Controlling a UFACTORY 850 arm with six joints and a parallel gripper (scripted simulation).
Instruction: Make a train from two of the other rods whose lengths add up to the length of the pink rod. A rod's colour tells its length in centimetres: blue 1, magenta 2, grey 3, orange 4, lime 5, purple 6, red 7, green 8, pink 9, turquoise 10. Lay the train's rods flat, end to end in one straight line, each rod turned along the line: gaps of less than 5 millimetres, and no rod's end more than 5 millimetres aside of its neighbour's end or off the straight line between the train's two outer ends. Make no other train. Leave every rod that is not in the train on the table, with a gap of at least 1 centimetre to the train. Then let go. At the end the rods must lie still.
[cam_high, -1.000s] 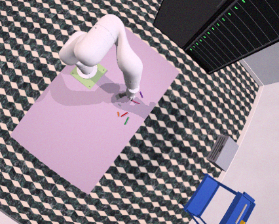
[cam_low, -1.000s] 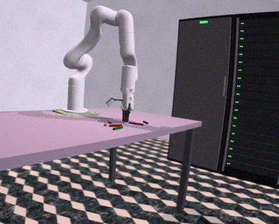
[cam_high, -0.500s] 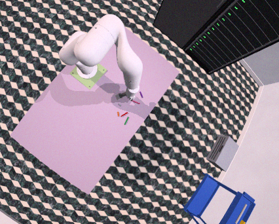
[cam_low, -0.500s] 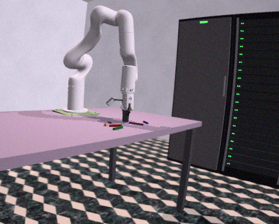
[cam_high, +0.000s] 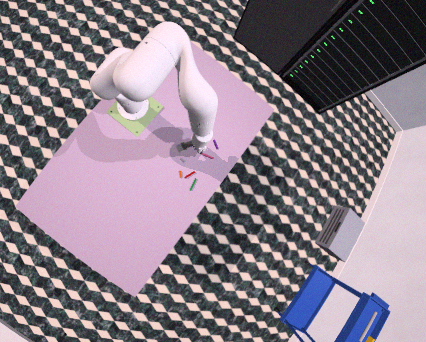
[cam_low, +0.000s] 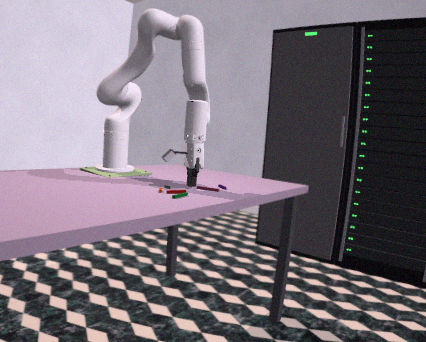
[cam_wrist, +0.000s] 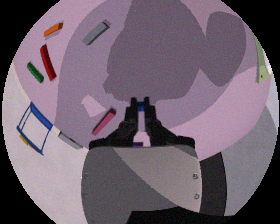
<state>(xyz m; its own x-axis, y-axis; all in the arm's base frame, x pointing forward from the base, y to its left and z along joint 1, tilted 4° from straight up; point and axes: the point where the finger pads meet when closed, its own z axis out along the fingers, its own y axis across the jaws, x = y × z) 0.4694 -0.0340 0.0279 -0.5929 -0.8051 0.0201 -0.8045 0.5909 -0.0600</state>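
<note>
The small blue rod lies 2 cm below my hand. Also, from my hand: purple rod 10 cm ahead, 8 cm to the left, 2 cm below; then grey rod 3 cm behind, 11 cm to the right, 2 cm below; then pink rod 8 cm ahead, 1 cm to the right, 2 cm below.
</note>
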